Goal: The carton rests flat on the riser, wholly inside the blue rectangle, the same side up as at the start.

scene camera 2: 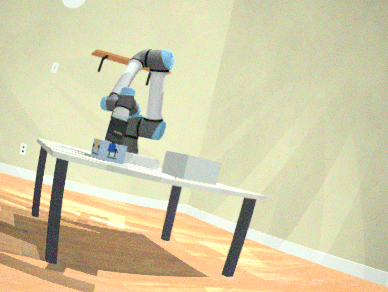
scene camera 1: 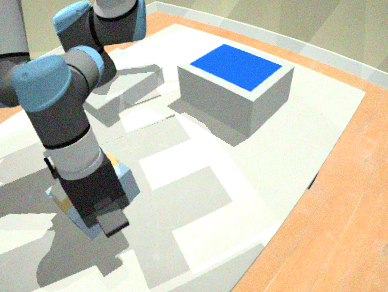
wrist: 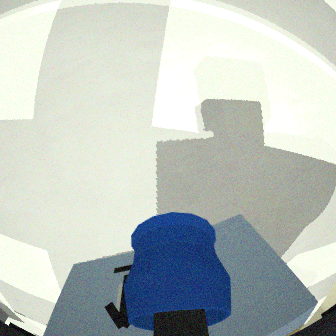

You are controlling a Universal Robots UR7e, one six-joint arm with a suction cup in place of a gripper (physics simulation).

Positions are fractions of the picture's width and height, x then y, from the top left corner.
Labels:
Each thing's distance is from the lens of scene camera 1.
carton (scene camera 1: 0.15, 0.66): 58 cm

